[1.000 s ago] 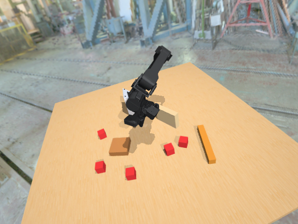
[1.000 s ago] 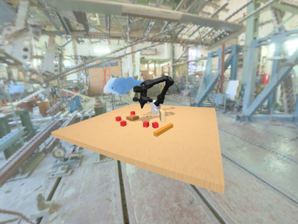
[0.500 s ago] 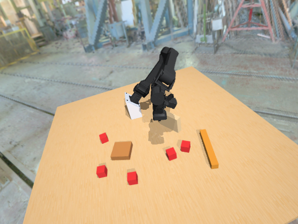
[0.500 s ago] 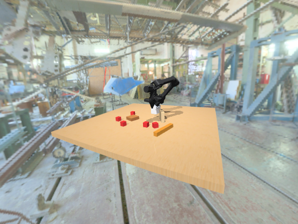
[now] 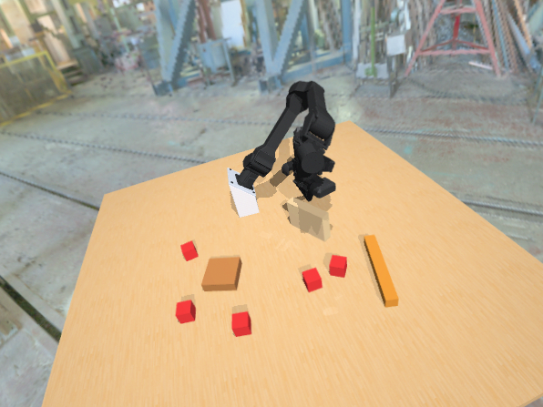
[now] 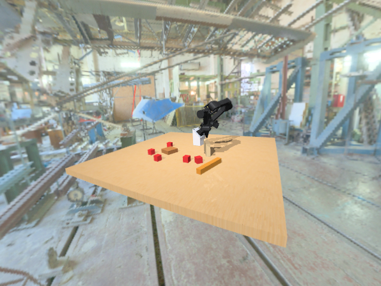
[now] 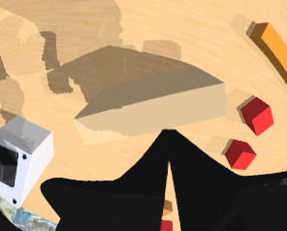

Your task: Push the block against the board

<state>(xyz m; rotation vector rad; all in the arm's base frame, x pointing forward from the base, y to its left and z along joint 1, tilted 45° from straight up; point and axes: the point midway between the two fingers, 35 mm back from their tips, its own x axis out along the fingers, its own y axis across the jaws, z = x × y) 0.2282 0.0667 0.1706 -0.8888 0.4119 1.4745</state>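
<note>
Right now my gripper tip is 1 cm past the tan block, 1 cm to the left of it and 8 cm above it. The rest, counted from my gripper tip: brown block: 7 cm ahead, 31 cm to the right, 11 cm below; then orange board: 22 cm ahead, 11 cm to the left, 11 cm below.
</note>
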